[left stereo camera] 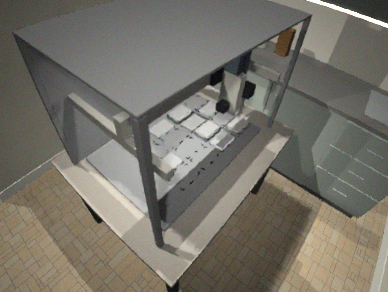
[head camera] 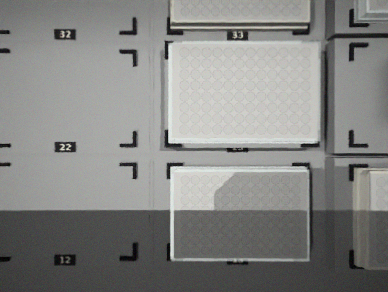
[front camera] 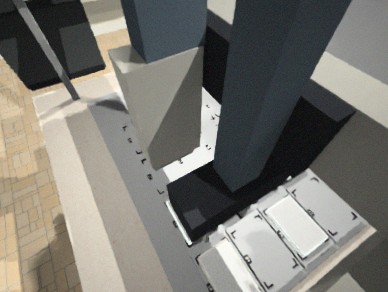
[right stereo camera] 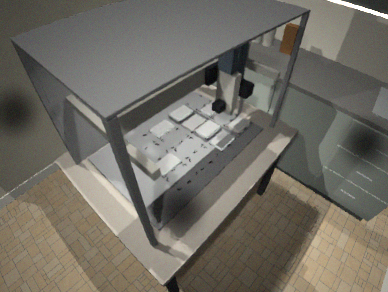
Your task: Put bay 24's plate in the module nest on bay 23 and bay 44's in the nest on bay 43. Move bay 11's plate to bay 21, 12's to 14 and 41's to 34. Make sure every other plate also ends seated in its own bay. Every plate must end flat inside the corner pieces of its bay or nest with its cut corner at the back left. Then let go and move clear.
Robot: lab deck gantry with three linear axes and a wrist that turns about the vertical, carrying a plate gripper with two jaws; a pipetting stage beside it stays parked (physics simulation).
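Places are measured from the robot's base along level axes (x left, y down, z back), in centimetres.
Pixels of known places: robot's base, link origin: [left stereo camera: 182,189] [front camera: 123,128] [right stereo camera: 179,189].
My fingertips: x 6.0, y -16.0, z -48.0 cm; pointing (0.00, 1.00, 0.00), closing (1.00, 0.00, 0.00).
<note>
For each thing: its top centre in the pictures, then the offset to it from my fingertips. "*": a spot on its surface instead.
- tall plate, surface spot: [head camera: 379,220] * dx -1.7, dy +13.1, dz -2.5 cm
- bay 13, surface spot: [head camera: 240,215] * dx -1.7, dy +14.5, dz +8.8 cm
- bay 33, surface spot: [head camera: 240,11] * dx +16.5, dy +14.6, dz +8.8 cm
- bay 42, surface spot: [left stereo camera: 160,127] [right stereo camera: 161,127] * dx +30.8, dy +14.5, dz +25.6 cm
My gripper [front camera: 227,205] is a black body on a blue column, above the near part of the deck; its jaws are hidden in all views. A plate [head camera: 244,92] [left stereo camera: 207,130] [right stereo camera: 207,129] lies flat in bay 23's nest. Bay 43's nest holds a plate [left stereo camera: 180,112] [right stereo camera: 181,113]. A plate [left stereo camera: 172,160] [right stereo camera: 169,163] is at bay 21, partly behind a pale beam. Bay 34 holds a plate [front camera: 297,225]. A tall plate [head camera: 379,220] is at bay 14. Plates at bay 13 [head camera: 240,215] and bay 33 [head camera: 240,11] sit within their corners. Cut corners are too small to judge.
The plate at bay 42 [left stereo camera: 160,127] [right stereo camera: 162,128] lies farther left. A beige column [front camera: 170,110] [left stereo camera: 231,90] [right stereo camera: 227,90] hangs beside the gripper and hides part of the deck. Bays 24 and 44 hold no plate. Frame posts [left stereo camera: 146,175] [right stereo camera: 131,180] stand at the deck's corners.
</note>
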